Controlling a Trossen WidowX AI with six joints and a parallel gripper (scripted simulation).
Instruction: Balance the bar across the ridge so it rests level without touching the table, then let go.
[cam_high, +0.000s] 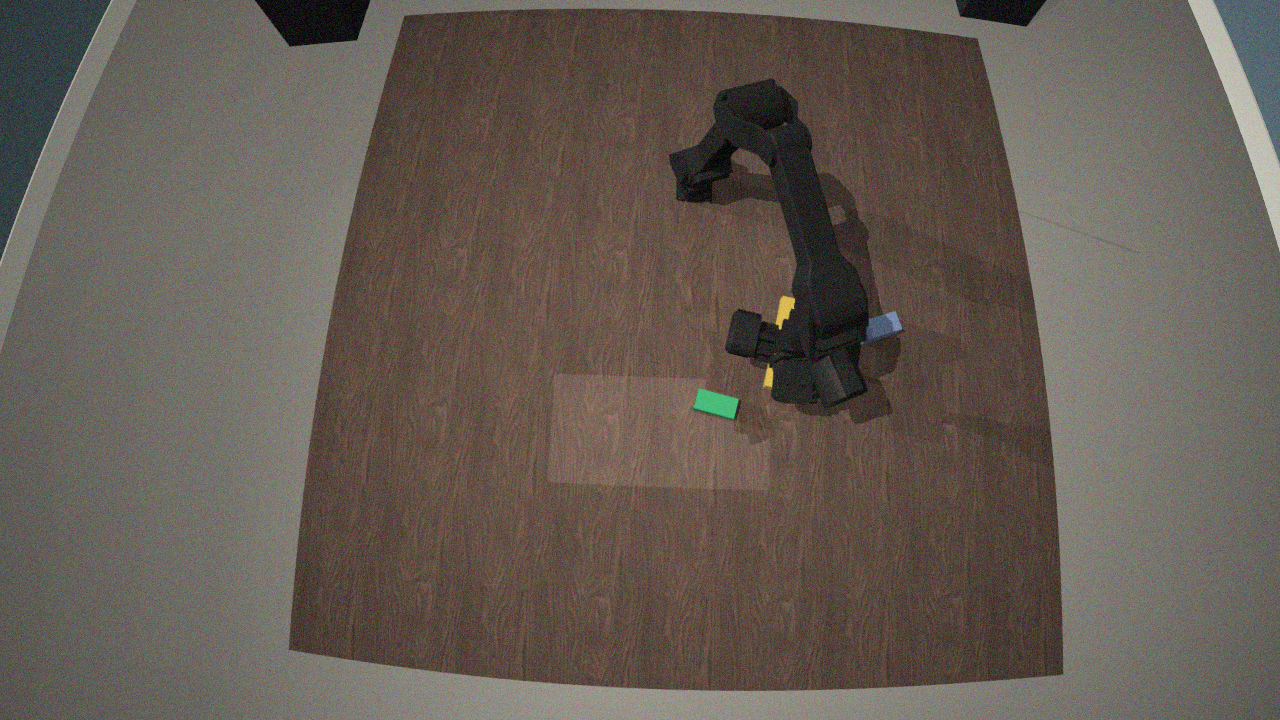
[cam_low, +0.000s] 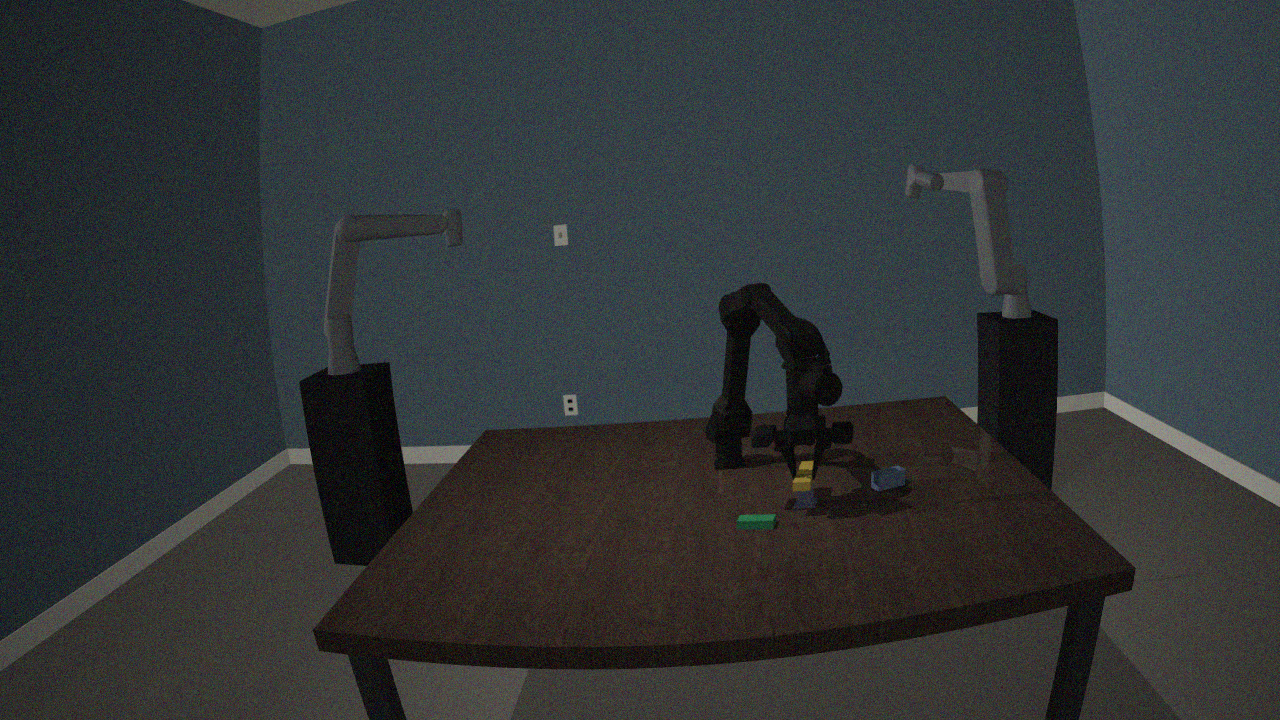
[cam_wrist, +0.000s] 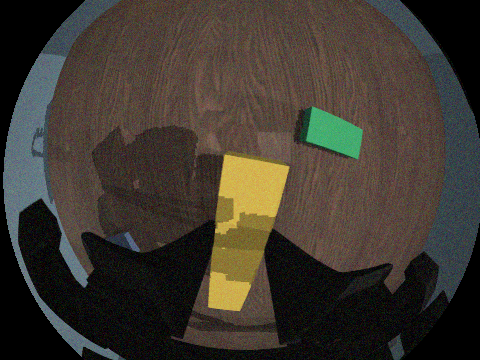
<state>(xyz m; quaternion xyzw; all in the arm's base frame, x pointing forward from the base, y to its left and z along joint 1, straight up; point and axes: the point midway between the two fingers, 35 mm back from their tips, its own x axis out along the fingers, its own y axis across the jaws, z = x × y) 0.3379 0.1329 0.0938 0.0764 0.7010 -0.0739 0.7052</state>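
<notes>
My gripper tip is now 3 cm past the yellow bar and 1 cm to the right of it. Also, from my gripper tip: pale blue block: 7 cm behind, 18 cm to the left, 4 cm below; then green block: 6 cm ahead, 9 cm to the right, 5 cm below.
</notes>
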